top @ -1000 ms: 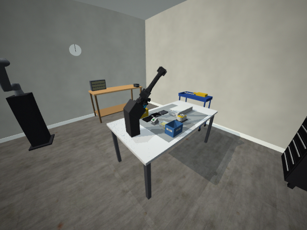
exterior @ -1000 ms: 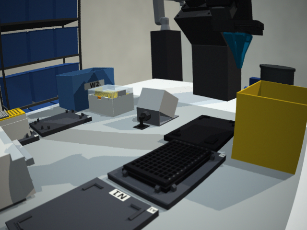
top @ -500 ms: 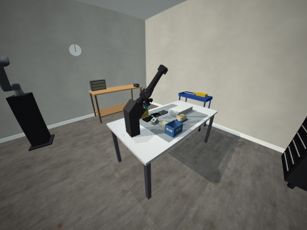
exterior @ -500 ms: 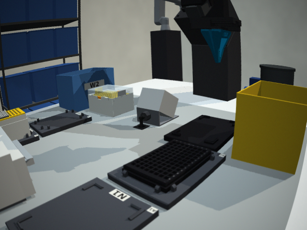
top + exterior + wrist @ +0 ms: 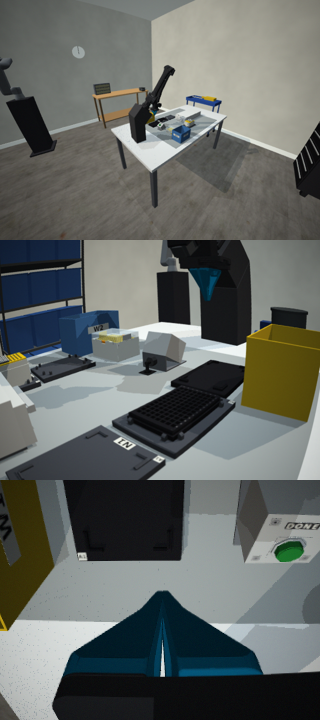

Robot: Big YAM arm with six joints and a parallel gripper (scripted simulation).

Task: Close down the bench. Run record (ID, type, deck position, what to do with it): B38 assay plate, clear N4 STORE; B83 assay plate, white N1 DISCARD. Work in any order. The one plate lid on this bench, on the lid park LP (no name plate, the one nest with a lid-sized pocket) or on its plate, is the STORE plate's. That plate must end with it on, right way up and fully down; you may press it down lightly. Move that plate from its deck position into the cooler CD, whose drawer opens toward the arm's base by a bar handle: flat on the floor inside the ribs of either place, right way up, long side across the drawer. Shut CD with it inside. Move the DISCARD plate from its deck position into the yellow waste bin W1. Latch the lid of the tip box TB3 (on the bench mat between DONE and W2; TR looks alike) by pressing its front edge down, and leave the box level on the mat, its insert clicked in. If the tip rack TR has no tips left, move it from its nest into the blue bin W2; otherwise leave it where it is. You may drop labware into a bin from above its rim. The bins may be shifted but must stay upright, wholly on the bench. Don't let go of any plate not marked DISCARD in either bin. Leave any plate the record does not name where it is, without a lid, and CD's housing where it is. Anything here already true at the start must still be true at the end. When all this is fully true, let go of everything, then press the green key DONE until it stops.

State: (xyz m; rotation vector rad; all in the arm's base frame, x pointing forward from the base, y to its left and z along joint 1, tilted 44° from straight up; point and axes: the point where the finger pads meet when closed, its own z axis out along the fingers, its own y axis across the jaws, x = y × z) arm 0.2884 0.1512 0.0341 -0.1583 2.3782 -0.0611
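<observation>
Now: hand 12 cm to the left of the grey done key housing, 12 cm above it and 2 cm short of it. Round my hand: yellow bin W1: 20 cm to the left, 13 cm below; then white plate: 20 cm to the left, 16 cm below, 1 cm behind; then black lid park: 17 cm below, 4 cm to the left, 3 cm ahead.
</observation>
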